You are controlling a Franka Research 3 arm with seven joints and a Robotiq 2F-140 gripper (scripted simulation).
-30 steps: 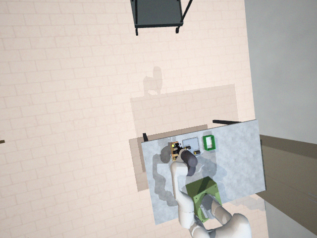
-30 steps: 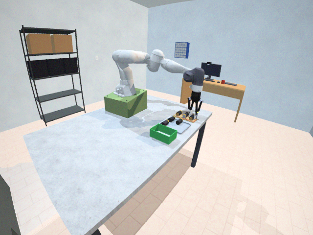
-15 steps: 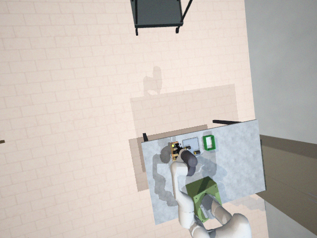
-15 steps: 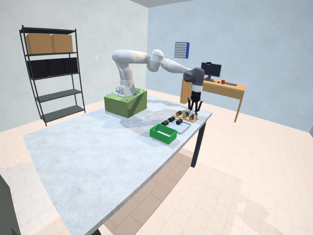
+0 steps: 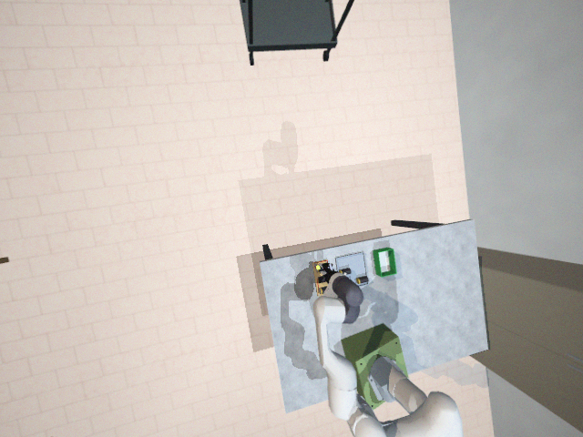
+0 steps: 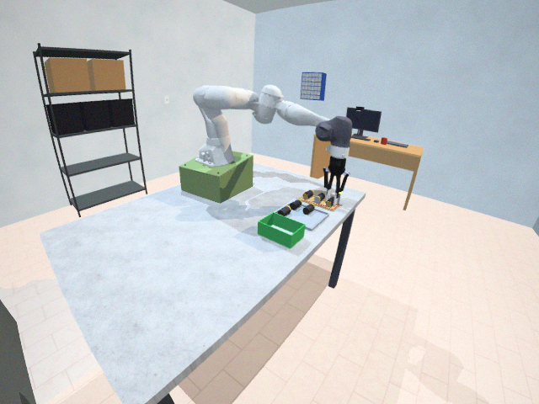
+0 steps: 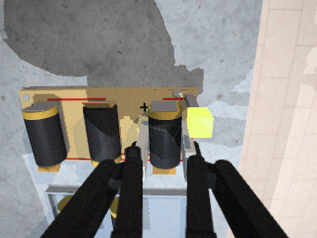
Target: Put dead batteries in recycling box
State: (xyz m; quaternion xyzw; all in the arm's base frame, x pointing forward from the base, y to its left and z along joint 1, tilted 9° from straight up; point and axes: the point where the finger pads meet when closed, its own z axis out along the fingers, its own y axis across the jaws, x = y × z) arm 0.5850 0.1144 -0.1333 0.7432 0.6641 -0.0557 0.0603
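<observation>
Now: the post 3 cm ahead of my hand, 3 cm to the left of it and 1 cm below it. Also, from my hand: grey tray (9 cm behind, 18 cm to the right, 5 cm below); green recycling box (9 cm behind, 38 cm to the right, 4 cm below).
</observation>
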